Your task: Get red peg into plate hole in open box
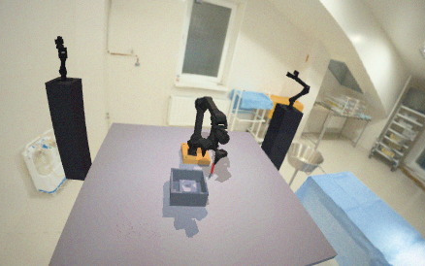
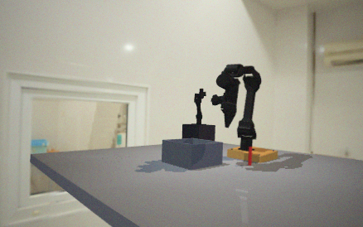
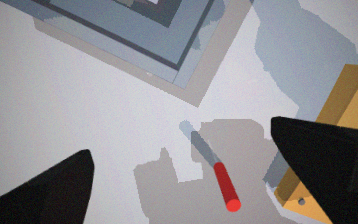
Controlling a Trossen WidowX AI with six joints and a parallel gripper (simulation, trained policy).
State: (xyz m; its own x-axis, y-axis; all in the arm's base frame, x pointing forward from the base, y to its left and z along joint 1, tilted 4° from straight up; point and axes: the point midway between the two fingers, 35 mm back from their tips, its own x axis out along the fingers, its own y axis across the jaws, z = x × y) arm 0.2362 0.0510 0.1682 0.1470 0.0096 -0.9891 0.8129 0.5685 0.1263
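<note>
My gripper tip is 12 cm above the red peg, 9 cm past it and 6 cm to the right of it. Round my gripper tip: grey box: 14 cm below, 11 cm to the right, 10 cm ahead; plate: 12 cm below, 11 cm to the right, 10 cm ahead.
</note>
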